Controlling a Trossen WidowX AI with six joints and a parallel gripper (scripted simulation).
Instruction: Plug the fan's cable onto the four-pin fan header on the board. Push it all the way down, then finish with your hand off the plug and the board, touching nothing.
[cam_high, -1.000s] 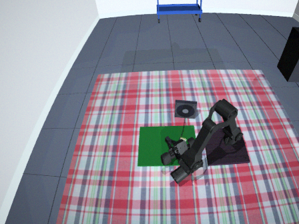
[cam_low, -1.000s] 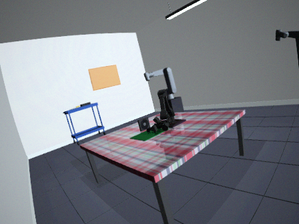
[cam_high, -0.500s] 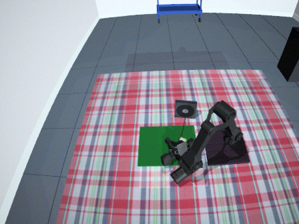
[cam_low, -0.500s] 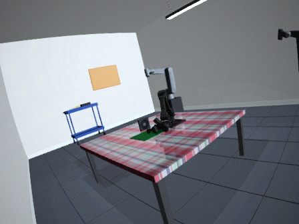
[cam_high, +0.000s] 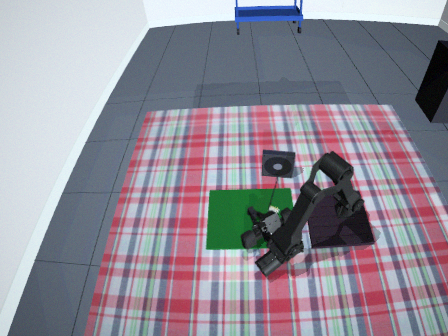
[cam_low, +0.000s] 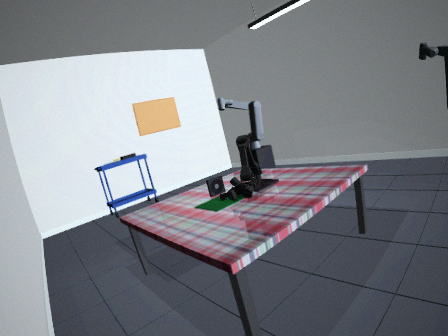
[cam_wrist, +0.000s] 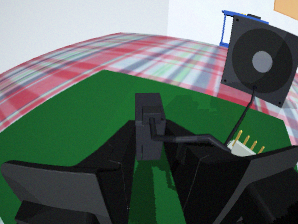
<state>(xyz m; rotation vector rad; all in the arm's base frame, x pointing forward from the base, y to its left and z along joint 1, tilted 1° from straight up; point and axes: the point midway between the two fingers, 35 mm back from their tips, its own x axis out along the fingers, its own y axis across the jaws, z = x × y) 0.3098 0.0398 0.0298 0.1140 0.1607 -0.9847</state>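
Right now my gripper tip is 1 cm to the left of the dark fan plug and 1 cm above it. The rest, counted from my gripper tip: black fan 19 cm to the right, 10 cm behind, 3 cm above; green board 5 cm below, 1 cm ahead; white four-pin header 7 cm behind, 3 cm to the right, 3 cm below.
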